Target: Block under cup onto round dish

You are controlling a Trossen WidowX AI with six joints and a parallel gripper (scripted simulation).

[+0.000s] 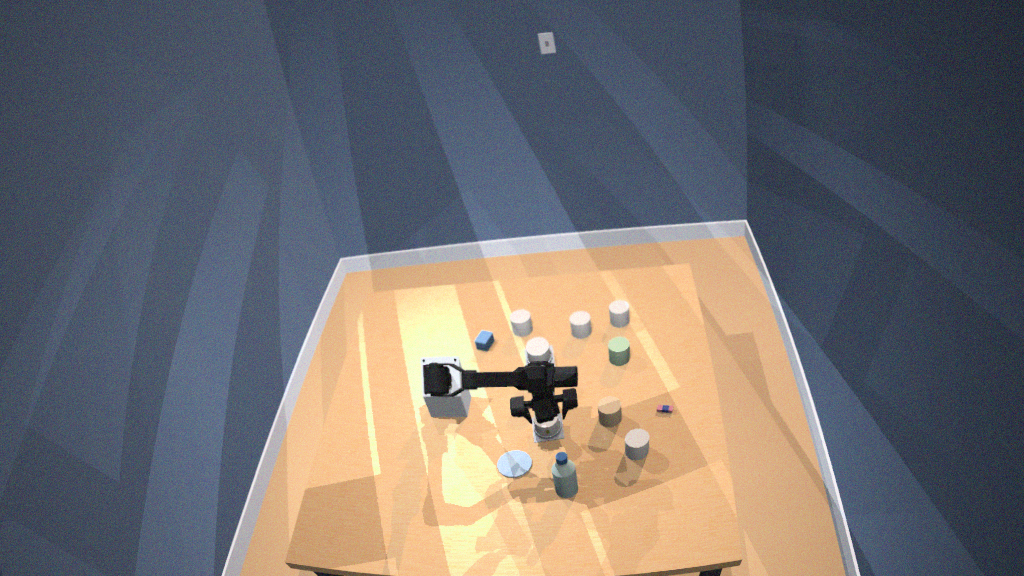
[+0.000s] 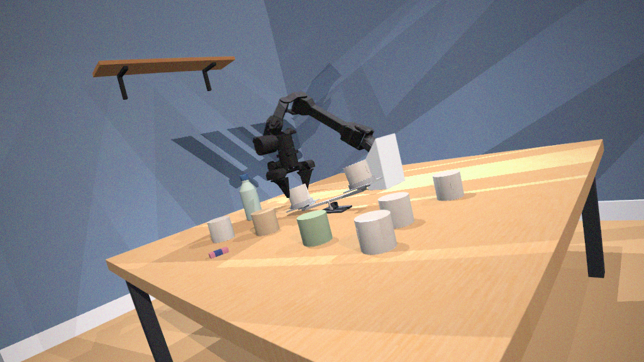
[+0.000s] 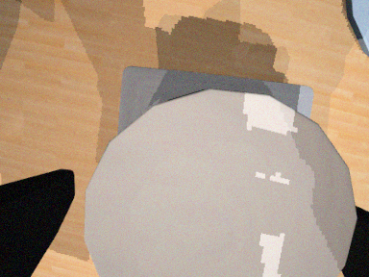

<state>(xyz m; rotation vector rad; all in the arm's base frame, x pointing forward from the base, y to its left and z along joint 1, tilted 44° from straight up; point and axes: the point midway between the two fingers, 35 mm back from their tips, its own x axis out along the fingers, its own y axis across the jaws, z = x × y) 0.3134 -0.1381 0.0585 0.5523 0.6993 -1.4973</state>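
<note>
Right now my gripper tip is 3 cm above the grey block. Also, from my gripper tip: round pale-blue dish (10 cm behind, 11 cm to the right, 6 cm below); tan cylinder (20 cm ahead, 4 cm to the left, 3 cm below); small balance (1 cm behind, 14 cm to the left, 3 cm below).
</note>
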